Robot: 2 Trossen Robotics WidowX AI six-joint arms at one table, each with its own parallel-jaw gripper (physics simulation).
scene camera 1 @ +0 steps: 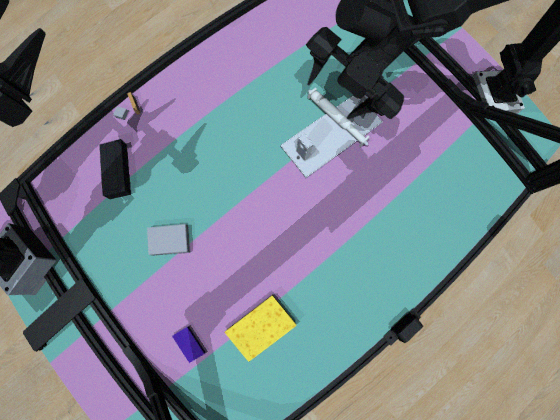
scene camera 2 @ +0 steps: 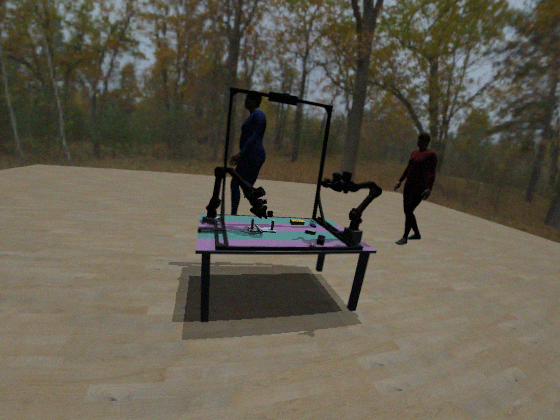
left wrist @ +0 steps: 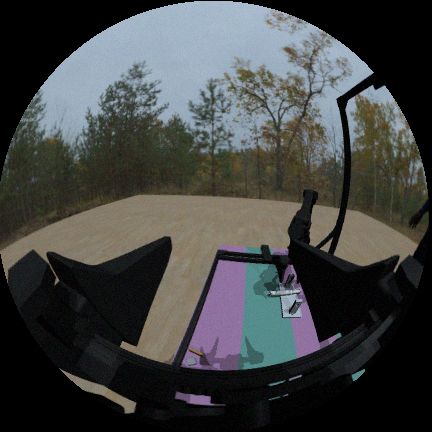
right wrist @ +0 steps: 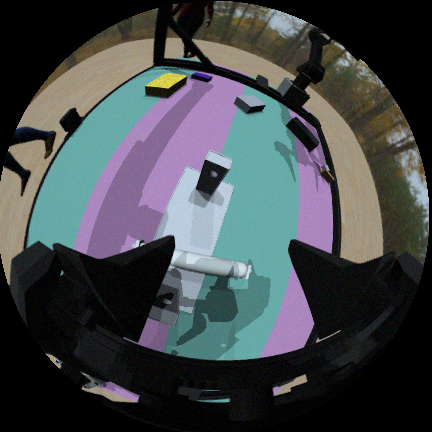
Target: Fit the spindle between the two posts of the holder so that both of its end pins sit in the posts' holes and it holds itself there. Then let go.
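Frame: origin at the left arm's base, x left, y up, z ahead, level; millimetres.
Where they show: left gripper, fingertip midpoint: (scene camera 1: 24,13) (scene camera 2: 322,183) (left wrist: 232,244); right gripper, fingertip midpoint: (scene camera 1: 328,100) (scene camera 2: 264,218) (left wrist: 289,282) (right wrist: 234,244); left arm's base, link origin: (scene camera 1: 6,258) (scene camera 2: 353,229) (right wrist: 297,85); right arm's base, link origin: (scene camera 1: 501,89) (scene camera 2: 211,216).
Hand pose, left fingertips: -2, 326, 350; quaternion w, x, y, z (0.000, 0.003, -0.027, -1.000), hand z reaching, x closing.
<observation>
Each offset is from my left fingertips to the top centre of the thing, as dx, dy, dz. "pt": to the spot under its first point.
The white spindle @(-292, -391, +291) (scene camera 1: 340,118) (left wrist: 284,293) (right wrist: 210,265) lies crosswise over the holder's pale base plate @(pt -322, -414, +221) (scene camera 1: 327,152) (right wrist: 215,225), between the two posts, with its ends sticking out past the plate's long sides. Its pins are not in the post holes. One post @(-288, -338, +187) (scene camera 1: 305,147) (right wrist: 215,172) stands upright with its hole showing in the right wrist view. The other post @(-322, -338, +335) (right wrist: 165,307) is partly hidden by a finger. My right gripper (scene camera 1: 330,100) (right wrist: 234,244) is open and empty above the spindle and the near post. My left gripper (left wrist: 232,244) is open and empty, raised far from the holder.
A black block @(-19, -387, -79) (scene camera 1: 115,169) (right wrist: 302,134), a grey block @(-203, -396, -106) (scene camera 1: 168,239) (right wrist: 250,103), a purple block @(-361, -407, -230) (scene camera 1: 189,344) (right wrist: 202,76) and a yellow sponge @(-440, -392, -115) (scene camera 1: 260,327) (right wrist: 165,85) lie apart from the holder. An orange stick @(+60, -398, +48) (scene camera 1: 133,102) and small grey piece @(+70, -407, +14) (scene camera 1: 121,113) lie near the table's edge.
</observation>
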